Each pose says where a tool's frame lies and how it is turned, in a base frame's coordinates. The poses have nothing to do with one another.
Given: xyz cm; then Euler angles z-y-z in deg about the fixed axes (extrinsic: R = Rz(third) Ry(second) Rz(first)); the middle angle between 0 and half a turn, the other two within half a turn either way.
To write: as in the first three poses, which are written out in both.
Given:
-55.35 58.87 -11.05 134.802 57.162 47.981
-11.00 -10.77 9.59 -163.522 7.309 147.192
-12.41 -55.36 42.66 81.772 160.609 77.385
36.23 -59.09 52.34 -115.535 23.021 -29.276
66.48 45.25 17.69 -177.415 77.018 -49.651
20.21 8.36 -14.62 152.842 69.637 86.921
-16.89 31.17 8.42 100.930 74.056 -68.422
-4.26 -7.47 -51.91 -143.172 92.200 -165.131
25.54 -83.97 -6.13 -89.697 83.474 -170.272
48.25 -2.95 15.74 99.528 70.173 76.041
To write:
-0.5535 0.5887 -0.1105; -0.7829 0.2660 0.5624; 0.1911 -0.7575 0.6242; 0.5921 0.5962 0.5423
-0.1100 -0.1077 0.0959; 0.9531 0.2831 -0.1069; -0.2769 0.9584 0.0689; 0.1220 -0.0361 0.9919
-0.1241 -0.5536 0.4266; -0.9953 0.0642 0.0725; 0.0844 0.9423 0.3240; -0.0475 0.3286 -0.9433
0.3623 -0.5909 0.5234; -0.7873 0.5136 0.3411; -0.5931 -0.7821 -0.1912; 0.1686 -0.3529 0.9204
0.6648 0.4525 0.1769; -0.1797 -0.7548 0.6309; 0.1418 -0.6545 -0.7426; 0.9734 -0.0439 0.2246
0.2021 0.0836 -0.1462; -0.4724 0.8799 0.0504; -0.2846 -0.2064 0.9362; 0.8341 0.4279 0.3480
-0.1689 0.3117 0.0842; 0.8939 -0.2755 0.3536; 0.4095 0.1811 -0.8941; 0.1823 0.9441 0.2747
-0.0426 -0.0747 -0.5191; -0.1835 -0.1832 -0.9658; 0.5715 0.7795 -0.2564; 0.7998 -0.5990 -0.0384
0.2554 -0.8397 -0.0613; -0.1696 -0.1111 -0.9792; 0.9855 -0.0244 -0.1679; -0.0053 -0.9935 0.1137
0.4825 -0.0295 0.1574; -0.9706 0.0800 0.2269; 0.1834 -0.3646 0.9129; 0.1557 0.9277 0.3392

